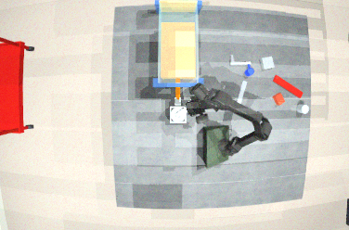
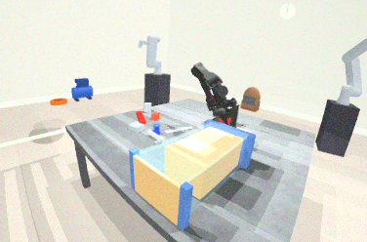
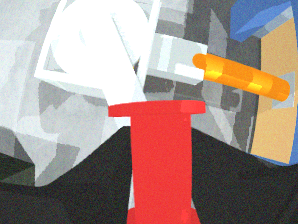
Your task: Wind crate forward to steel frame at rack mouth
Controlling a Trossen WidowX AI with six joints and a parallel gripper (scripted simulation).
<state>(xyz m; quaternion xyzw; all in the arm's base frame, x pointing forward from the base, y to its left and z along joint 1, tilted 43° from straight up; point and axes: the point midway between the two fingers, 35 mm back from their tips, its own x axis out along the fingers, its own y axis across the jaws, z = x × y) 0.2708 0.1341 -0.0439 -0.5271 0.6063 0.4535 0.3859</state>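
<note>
My gripper tip is 30 mm above the winch handle with red grip, 20 mm to the right of it and 20 mm past it. The rest, counted from my gripper tip: blue frame: 110 mm ahead, 50 mm to the left, 30 mm below; white bar: 310 mm to the right, 130 mm below, 10 mm behind; white winch: 100 mm below, 70 mm to the left, 60 mm behind.
</note>
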